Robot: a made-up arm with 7 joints.
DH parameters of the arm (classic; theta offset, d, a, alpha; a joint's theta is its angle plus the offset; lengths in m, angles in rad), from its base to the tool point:
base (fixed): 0 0 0 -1.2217
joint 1: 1.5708 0 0 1.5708
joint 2: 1.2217 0 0 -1.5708
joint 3: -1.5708 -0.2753 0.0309 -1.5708
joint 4: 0 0 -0.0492 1.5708
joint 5: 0 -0.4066 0 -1.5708
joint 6: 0 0 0 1.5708
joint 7: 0 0 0 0
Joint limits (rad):
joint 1: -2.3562..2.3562
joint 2: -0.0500..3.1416
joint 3: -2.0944..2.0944
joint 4: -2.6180..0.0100
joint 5: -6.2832..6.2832
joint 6: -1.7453..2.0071
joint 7: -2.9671..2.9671
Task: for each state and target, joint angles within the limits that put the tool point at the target. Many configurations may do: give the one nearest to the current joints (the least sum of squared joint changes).
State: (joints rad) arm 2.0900 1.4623 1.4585 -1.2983 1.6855 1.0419 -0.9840
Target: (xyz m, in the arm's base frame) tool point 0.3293 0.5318 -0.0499
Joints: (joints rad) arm 2.0836 1.9877 1.4678 -1.0852 1.6855 1.0419 -0.9840
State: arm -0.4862 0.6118 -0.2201 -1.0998 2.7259 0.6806 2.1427
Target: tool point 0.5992 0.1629 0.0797
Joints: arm -0.9401 0.7712 -0.0787 -1.0958 2.7259 0.6806 2.1427
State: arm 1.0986 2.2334 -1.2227 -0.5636 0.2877 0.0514 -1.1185
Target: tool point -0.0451 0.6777 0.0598
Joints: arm 0.8201 1.9032 -0.9677 -0.4726 0.2877 0.0514 -1.1185
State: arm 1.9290 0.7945 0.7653 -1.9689 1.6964 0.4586 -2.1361
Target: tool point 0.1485 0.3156 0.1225
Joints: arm 1.5940 0.8751 1.5997 -2.2981 1.6964 0.4586 -2.1361
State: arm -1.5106 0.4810 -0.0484 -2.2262 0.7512 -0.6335 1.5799
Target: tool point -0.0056 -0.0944 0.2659
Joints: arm -1.4040 0.4630 0.0295 -2.6161 0.7512 -0.6335 1.5799
